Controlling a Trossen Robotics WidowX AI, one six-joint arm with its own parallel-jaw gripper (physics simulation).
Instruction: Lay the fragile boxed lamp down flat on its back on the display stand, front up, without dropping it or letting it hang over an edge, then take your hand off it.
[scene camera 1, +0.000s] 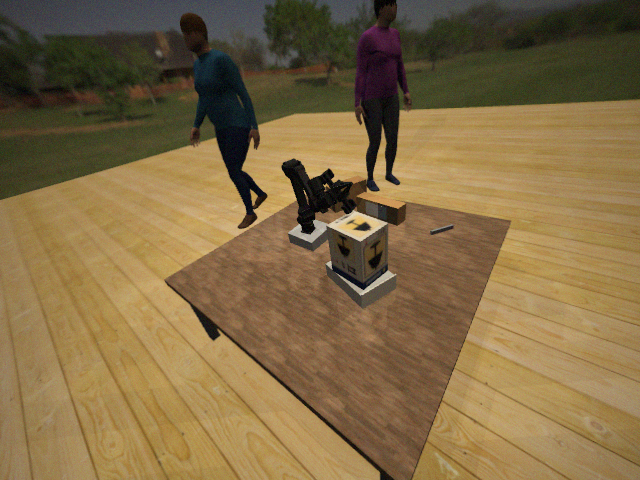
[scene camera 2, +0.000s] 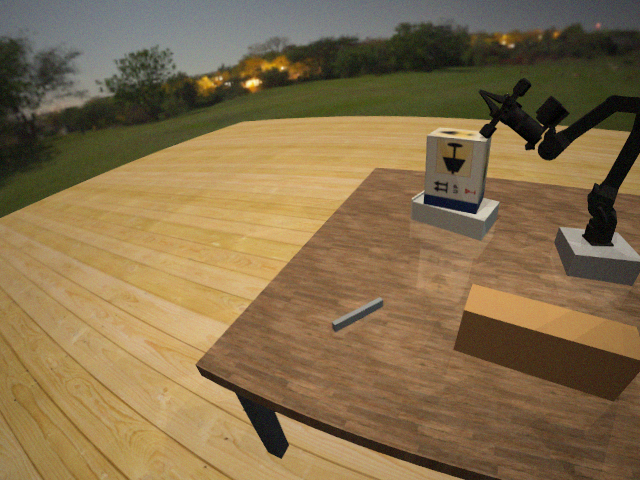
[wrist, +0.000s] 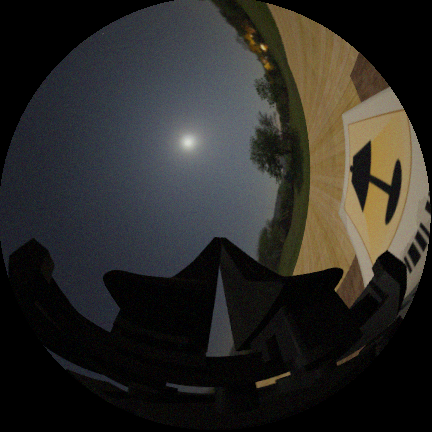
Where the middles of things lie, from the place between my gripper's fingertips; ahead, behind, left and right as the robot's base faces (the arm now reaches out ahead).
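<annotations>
There is the display stand (scene camera 2: 475, 226), and it sits 390 mm below my hand, 30 mm ahead of it and 60 mm to the right of it.
</annotations>
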